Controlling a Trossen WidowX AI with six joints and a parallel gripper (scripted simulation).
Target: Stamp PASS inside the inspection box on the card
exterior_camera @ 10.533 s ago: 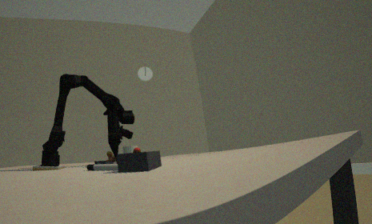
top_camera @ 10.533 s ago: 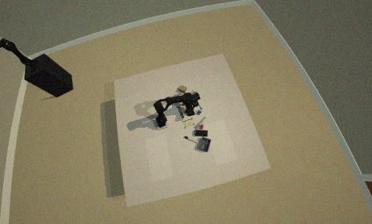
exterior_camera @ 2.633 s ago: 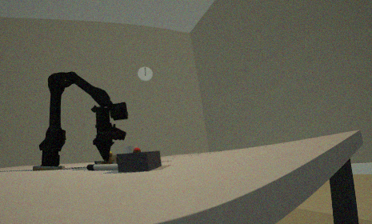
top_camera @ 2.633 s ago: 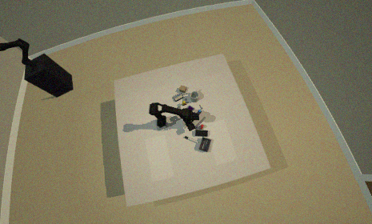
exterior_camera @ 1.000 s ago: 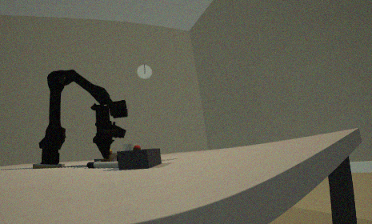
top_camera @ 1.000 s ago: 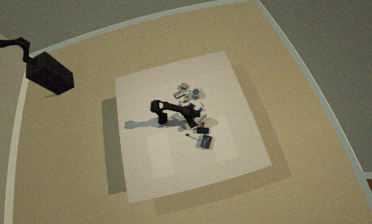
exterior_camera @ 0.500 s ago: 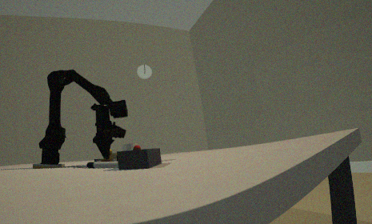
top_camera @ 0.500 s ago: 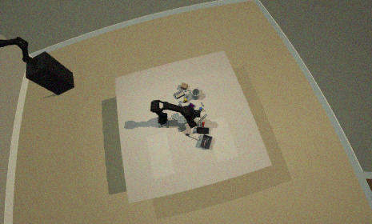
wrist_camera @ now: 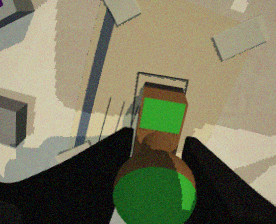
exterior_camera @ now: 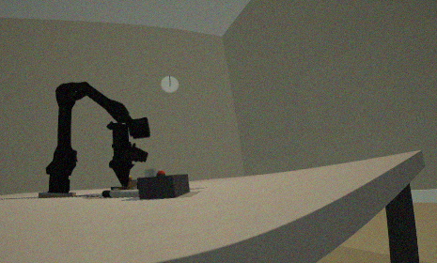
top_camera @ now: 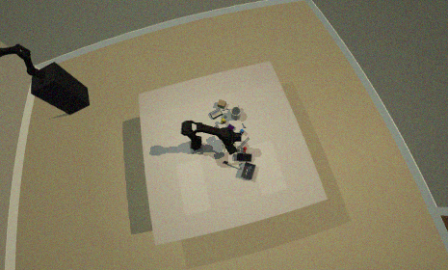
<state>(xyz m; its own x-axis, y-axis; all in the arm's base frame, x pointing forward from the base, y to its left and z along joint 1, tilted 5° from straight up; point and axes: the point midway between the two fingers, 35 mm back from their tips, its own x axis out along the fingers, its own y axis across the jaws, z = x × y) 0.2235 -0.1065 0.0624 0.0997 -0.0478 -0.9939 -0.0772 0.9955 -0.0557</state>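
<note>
The cream card is 10 mm ahead of my gripper tip, 10 mm to the left of it and 20 mm below it. Also, from my gripper tip: red-topped stamp: 100 mm ahead, 90 mm to the right; then purple ink pad: 70 mm ahead, 120 mm to the left, 20 mm below; then green-topped stamp: right at my gripper tip.
</note>
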